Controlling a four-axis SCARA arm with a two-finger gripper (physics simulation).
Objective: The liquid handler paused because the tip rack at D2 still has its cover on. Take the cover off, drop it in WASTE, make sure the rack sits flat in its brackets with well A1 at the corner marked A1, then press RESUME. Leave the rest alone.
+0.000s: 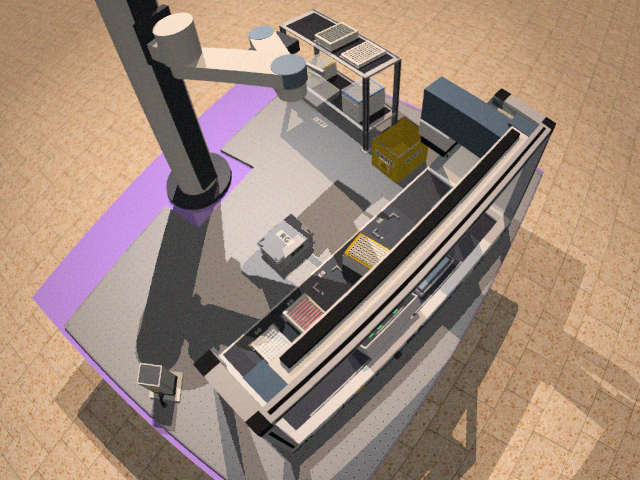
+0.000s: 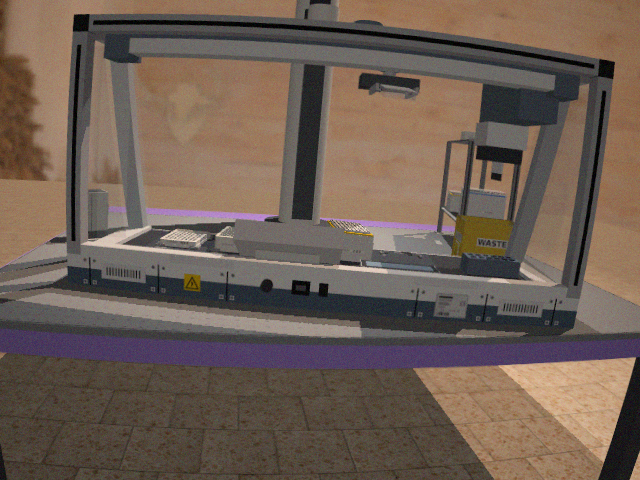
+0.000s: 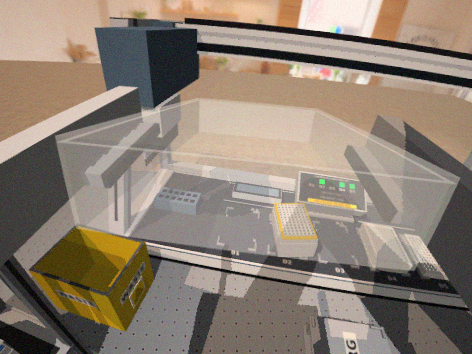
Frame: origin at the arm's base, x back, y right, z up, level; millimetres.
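Where they show: gripper, fingertip midpoint: (image 1: 309,84) (image 2: 397,88) (image 3: 254,121); arm's base, origin of the base link: (image 1: 199,181).
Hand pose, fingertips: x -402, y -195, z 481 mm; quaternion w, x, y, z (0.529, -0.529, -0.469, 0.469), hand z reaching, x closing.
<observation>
Each offset is from my fingertips to the top centre of the thing. "pt": to the spot under its first point.
My gripper (image 2: 393,91) (image 3: 254,121) is shut on the clear cover {dx -2, dy +1, dz +16 mm} (image 3: 255,142), which hangs high in front of the handler deck, away from the bin. The yellow-rimmed tip rack (image 1: 368,250) (image 2: 356,228) (image 3: 296,221) stands upright at D2 with its tip tops bare; I cannot tell whether it is fully flat in its brackets, and the A1 mark is not readable. The yellow WASTE bin {dx -162, dy -247, dz -333 mm} (image 1: 399,152) (image 2: 483,235) (image 3: 90,272) stands open beside the deck. The handler's panel (image 3: 332,192) shows three green lights and a yellow bar; RESUME is not readable.
A gantry beam {pt dx -451, dy +301, dz +41 mm} (image 1: 408,242) (image 2: 330,51) spans the deck, with a blue head (image 1: 465,116) (image 2: 516,105) (image 3: 147,62) near the bin. A shelf rack {pt dx -41, dy -223, dz -288 mm} (image 1: 366,116) stands behind the bin. An RG box {dx -39, dy +235, dz -413 mm} (image 1: 284,240) (image 3: 350,340) sits before the deck. Plates occupy D4 and D5.
</observation>
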